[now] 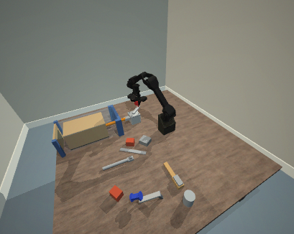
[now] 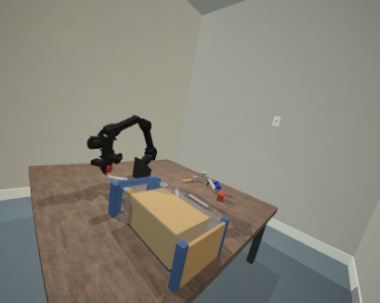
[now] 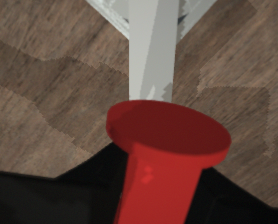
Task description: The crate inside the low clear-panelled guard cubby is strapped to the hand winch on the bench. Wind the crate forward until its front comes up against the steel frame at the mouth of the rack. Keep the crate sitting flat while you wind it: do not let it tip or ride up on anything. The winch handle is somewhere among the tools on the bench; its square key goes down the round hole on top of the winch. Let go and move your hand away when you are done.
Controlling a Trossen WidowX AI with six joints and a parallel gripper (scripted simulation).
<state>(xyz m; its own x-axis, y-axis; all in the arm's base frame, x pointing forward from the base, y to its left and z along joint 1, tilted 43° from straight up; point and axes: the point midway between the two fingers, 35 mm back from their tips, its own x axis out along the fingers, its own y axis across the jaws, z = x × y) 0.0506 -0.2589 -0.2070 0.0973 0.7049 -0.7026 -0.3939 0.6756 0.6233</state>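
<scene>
My gripper tip is now 30 mm short of the red-gripped winch handle, 20 mm to the right of it and 10 mm above it. From my gripper tip the other things lie so: blue frame: 240 mm ahead, 30 mm to the left, 10 mm below; red handle knob: 20 mm above; grey winch: 80 mm below, 70 mm ahead, 50 mm to the left.
</scene>
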